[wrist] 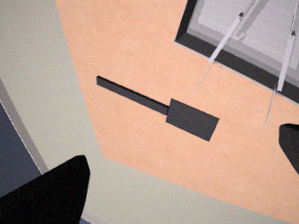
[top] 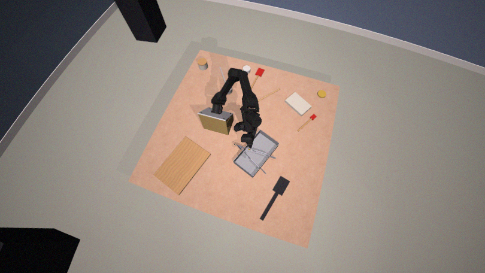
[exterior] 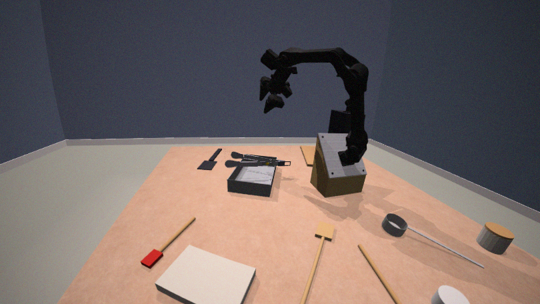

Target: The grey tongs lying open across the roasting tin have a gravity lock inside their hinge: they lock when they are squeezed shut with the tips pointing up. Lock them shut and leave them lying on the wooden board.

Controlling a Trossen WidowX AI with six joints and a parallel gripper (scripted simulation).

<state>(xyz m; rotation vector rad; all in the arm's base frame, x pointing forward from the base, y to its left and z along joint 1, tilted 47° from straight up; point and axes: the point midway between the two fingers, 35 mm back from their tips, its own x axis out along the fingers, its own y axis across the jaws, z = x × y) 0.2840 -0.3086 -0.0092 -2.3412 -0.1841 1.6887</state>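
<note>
My gripper tip is 250 mm above the yellow slider, 50 mm to the right of it and 20 mm past it. From my gripper tip the other things lie so: roasting tin (290 mm below, 50 mm to the left, 30 mm ahead); then wooden board (460 mm behind, 310 mm below, 150 mm to the right); then black spatula (320 mm below, 220 mm ahead, 210 mm to the right).
</note>
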